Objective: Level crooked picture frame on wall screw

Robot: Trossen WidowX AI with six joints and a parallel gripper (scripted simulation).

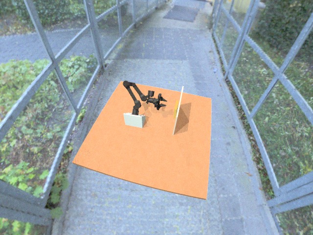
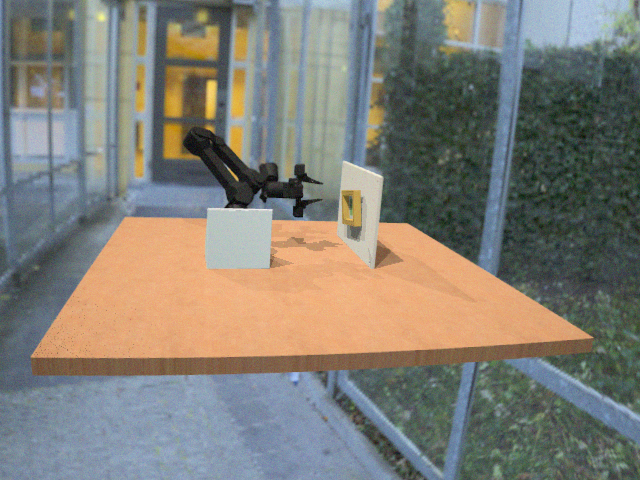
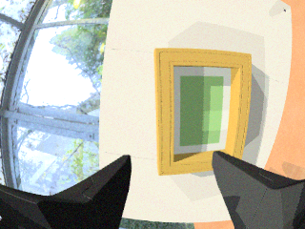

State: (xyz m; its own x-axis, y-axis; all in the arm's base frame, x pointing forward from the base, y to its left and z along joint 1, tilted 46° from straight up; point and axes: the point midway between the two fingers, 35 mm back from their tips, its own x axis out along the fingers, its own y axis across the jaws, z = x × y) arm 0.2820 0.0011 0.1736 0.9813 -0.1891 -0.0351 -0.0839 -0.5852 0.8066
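Right now my gripper tip is 11 cm short of the picture frame, 5 cm above it and 3 cm to the left of it.
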